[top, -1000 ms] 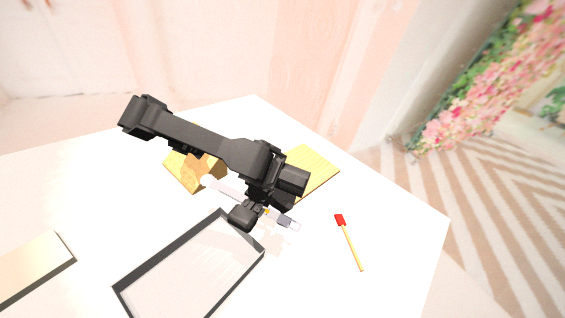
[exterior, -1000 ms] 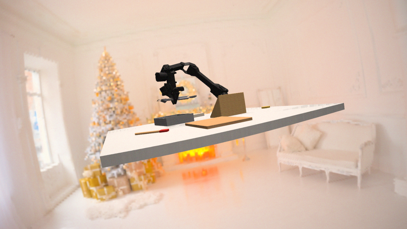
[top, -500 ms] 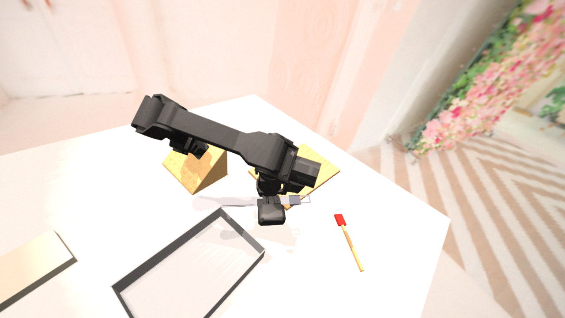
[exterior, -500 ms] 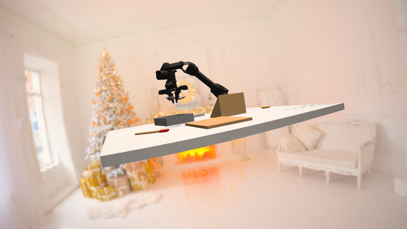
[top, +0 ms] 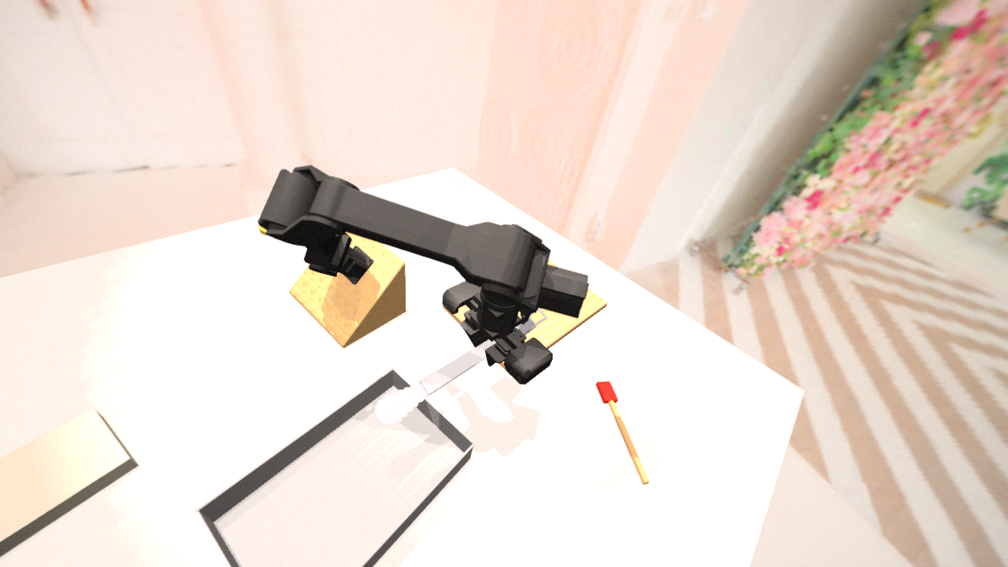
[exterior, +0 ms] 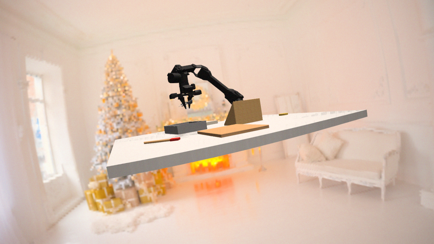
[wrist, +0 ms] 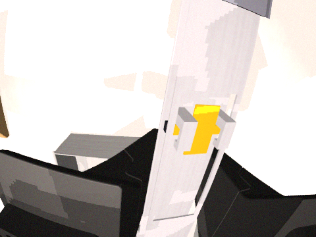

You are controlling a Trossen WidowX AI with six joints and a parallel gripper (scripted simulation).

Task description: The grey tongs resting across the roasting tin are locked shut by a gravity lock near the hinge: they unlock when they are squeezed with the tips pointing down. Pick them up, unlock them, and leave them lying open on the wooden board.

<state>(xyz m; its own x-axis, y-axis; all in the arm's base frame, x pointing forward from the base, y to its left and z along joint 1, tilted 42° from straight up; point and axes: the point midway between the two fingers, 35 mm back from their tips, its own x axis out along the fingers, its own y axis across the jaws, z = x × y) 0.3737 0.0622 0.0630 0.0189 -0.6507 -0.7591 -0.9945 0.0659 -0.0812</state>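
My gripper tip is 2 cm to the right of the yellow lock piece and 4 cm below it. Also, from my gripper tip: roasting tin (3 cm behind, 23 cm to the right, 12 cm below); wooden board (10 cm behind, 29 cm to the left, 14 cm below); beige slab (32 cm behind, 53 cm to the right, 13 cm below).
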